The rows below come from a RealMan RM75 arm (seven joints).
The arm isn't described. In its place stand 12 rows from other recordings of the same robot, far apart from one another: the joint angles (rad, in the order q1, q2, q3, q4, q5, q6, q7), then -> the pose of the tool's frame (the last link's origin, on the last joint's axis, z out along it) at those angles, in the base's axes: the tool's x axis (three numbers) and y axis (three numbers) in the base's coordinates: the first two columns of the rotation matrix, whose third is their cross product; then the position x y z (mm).
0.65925, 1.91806, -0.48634, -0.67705, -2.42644, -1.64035, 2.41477 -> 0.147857, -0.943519, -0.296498, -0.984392, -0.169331, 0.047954, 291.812, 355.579, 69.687
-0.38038, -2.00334, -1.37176, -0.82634, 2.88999, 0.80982, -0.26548 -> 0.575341, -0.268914, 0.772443, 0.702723, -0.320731, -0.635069, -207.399, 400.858, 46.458
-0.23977, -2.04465, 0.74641, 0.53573, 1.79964, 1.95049, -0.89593 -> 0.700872, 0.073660, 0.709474, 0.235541, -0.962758, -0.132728, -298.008, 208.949, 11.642
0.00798, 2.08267, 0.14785, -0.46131, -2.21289, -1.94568, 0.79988 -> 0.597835, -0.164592, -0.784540, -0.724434, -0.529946, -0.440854, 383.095, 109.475, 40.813
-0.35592, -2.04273, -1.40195, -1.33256, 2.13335, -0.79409, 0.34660 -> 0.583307, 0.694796, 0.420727, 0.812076, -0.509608, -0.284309, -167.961, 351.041, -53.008
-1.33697, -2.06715, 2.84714, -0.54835, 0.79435, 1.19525, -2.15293 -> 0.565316, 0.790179, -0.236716, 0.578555, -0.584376, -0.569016, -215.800, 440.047, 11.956
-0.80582, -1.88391, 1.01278, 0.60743, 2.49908, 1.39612, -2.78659 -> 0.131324, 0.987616, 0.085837, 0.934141, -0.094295, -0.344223, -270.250, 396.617, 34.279
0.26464, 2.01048, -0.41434, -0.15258, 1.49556, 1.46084, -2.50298 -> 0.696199, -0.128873, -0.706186, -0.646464, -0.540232, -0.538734, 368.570, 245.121, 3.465
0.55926, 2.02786, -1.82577, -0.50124, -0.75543, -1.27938, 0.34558 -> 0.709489, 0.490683, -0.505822, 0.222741, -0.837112, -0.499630, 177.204, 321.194, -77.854
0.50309, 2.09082, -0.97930, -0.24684, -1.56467, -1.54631, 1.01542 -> 0.660799, -0.299971, -0.688013, -0.430287, -0.902475, -0.019791, 252.815, 280.996, -67.525
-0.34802, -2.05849, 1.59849, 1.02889, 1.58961, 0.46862, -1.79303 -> 0.785435, 0.347895, 0.511919, 0.614416, -0.538116, -0.576996, -228.254, 388.577, -26.256
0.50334, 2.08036, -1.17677, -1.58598, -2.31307, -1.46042, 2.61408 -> 0.739141, -0.609581, -0.286499, -0.671387, -0.632732, -0.385861, 142.013, 364.027, 61.270
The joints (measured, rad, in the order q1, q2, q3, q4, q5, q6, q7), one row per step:
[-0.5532, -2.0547, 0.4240, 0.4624, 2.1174, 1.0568, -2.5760]
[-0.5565, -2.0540, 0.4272, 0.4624, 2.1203, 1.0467, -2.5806]
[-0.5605, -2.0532, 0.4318, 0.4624, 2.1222, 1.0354, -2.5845]
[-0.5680, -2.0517, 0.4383, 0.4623, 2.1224, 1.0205, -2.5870]
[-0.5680, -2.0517, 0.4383, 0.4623, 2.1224, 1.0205, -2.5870]
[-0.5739, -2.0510, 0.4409, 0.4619, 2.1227, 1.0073, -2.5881]
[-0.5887, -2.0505, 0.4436, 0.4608, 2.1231, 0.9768, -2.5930]
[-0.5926, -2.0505, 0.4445, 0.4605, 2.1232, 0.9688, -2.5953]
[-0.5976, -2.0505, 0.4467, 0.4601, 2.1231, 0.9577, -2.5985]
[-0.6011, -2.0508, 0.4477, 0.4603, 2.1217, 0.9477, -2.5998]
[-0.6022, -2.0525, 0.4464, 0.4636, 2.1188, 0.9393, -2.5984]
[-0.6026, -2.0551, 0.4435, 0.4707, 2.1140, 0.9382, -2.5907]
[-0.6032, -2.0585, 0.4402, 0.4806, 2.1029, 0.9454, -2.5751]
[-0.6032, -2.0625, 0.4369, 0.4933, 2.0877, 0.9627, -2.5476]
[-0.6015, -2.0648, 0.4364, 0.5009, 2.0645, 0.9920, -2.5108]
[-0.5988, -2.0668, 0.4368, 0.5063, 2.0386, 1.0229, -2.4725]
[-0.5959, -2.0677, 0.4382, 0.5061, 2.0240, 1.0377, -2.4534]
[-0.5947, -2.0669, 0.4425, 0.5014, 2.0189, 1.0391, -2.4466]
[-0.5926, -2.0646, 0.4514, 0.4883, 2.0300, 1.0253, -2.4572]
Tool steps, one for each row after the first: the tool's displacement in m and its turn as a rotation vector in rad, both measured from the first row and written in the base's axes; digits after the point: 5 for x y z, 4 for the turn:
[-0.00020, 0.00150, 0.00027, 0.0009, 0.0070, 0.0044]
[-0.00015, 0.00338, 0.00059, 0.0023, 0.0153, 0.0078]
[0.00083, 0.00683, 0.00135, 0.0059, 0.0271, 0.0079]
[0.00083, 0.00683, 0.00135, 0.0059, 0.0271, 0.0079]
[0.00139, 0.00955, 0.00200, 0.0110, 0.0361, 0.0096]
[0.00323, 0.01610, 0.00336, 0.0248, 0.0522, 0.0154]
[0.00378, 0.01780, 0.00364, 0.0283, 0.0557, 0.0176]
[0.00447, 0.02001, 0.00397, 0.0327, 0.0608, 0.0205]
[0.00482, 0.02180, 0.00447, 0.0384, 0.0652, 0.0234]
[0.00475, 0.02304, 0.00536, 0.0472, 0.0691, 0.0259]
[0.00559, 0.02418, 0.00670, 0.0565, 0.0725, 0.0201]
[0.00811, 0.02565, 0.00837, 0.0675, 0.0731, 0.0033]
[0.01207, 0.02690, 0.01023, 0.0778, 0.0749, -0.0279]
[0.01709, 0.02698, 0.01123, 0.0840, 0.0706, -0.0706]
[0.02205, 0.02652, 0.01200, 0.0910, 0.0643, -0.1141]
[0.02395, 0.02557, 0.01178, 0.0939, 0.0594, -0.1335]
[0.02400, 0.02494, 0.01077, 0.0915, 0.0595, -0.1379]
[0.02057, 0.02289, 0.00718, 0.0752, 0.0647, -0.1200]

